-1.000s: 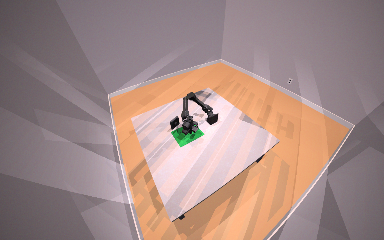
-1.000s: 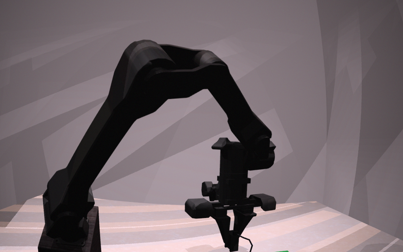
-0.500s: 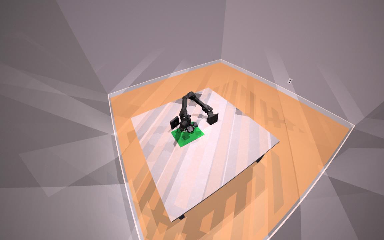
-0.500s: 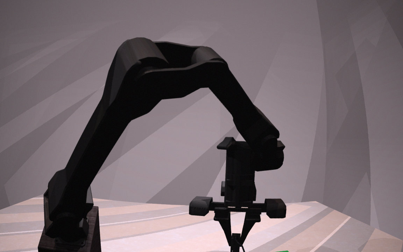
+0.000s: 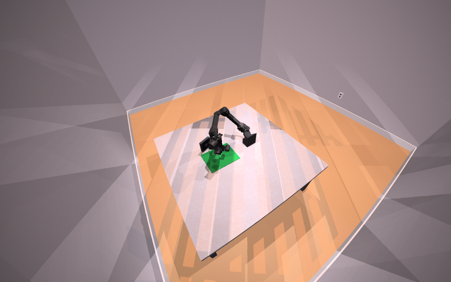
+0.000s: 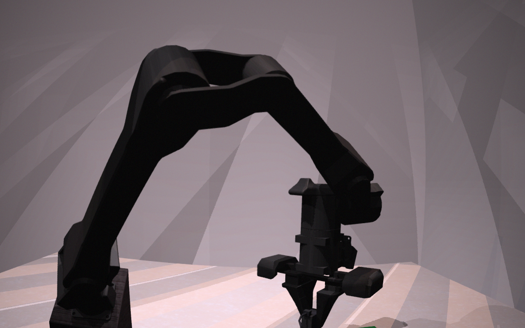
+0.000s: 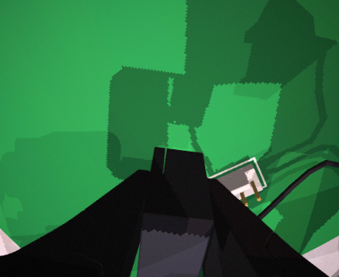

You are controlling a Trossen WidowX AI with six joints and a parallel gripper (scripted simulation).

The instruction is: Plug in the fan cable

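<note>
Right now the white four-pin fan header is 5 cm to the right of my gripper tip and 7 cm below it. The rest, counted from my gripper tip: green board (1 cm to the right, 8 cm below); then black fan (4 cm ahead, 18 cm to the right, 1 cm below); then black fan cable plug (1 cm behind, 1 cm to the right, 1 cm above).
</note>
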